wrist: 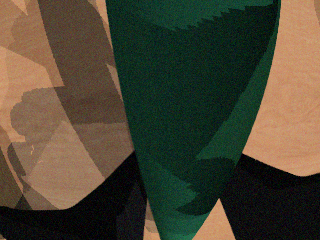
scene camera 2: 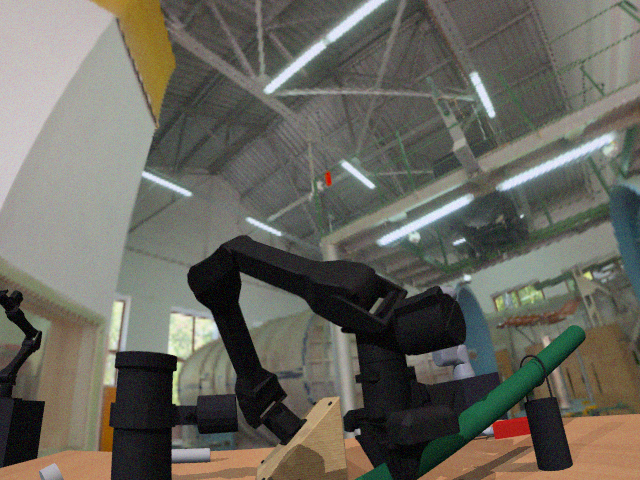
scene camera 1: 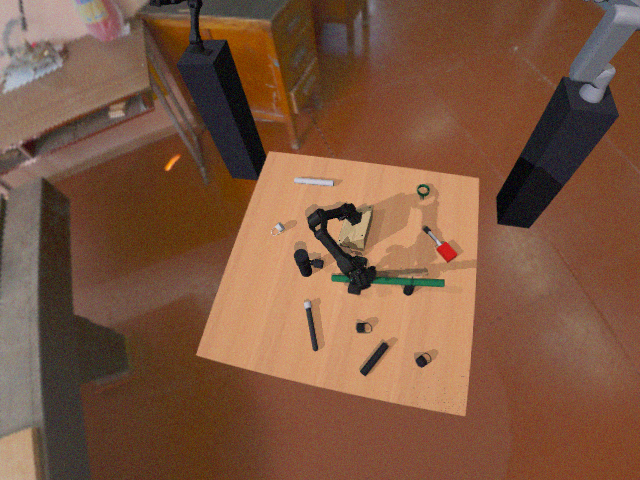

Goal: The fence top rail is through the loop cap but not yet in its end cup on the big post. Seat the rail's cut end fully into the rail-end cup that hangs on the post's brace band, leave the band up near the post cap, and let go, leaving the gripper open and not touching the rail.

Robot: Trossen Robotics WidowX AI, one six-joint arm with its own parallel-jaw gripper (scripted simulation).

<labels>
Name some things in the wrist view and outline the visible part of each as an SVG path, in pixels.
The gripper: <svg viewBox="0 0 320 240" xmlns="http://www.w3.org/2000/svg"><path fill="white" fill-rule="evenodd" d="M241 153L231 179L220 196L221 205L236 240L320 240L320 172L311 176L297 176ZM136 152L133 151L111 176L107 176L107 180L101 181L95 191L76 205L72 205L72 208L60 211L24 211L3 205L0 207L1 236L7 240L144 240L148 196L141 179Z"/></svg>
A green top rail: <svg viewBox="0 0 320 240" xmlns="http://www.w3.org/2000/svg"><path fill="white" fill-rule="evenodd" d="M281 0L105 0L109 32L111 32L109 36L112 39L113 57L115 57L116 72L117 76L119 76L121 97L123 97L129 131L131 131L133 145L135 145L141 179L143 179L149 205L151 205L153 217L155 217L156 229L159 232L160 240L192 240L196 233L199 232L201 225L207 220L209 213L215 208L217 200L220 199L221 193L224 192L224 188L227 187L233 169L235 169L237 161L239 161L241 153L244 151L245 144L247 144L249 133L251 133L256 115L259 113L265 87L267 87L268 75L272 68L273 55L275 55L277 31L279 31Z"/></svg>
</labels>
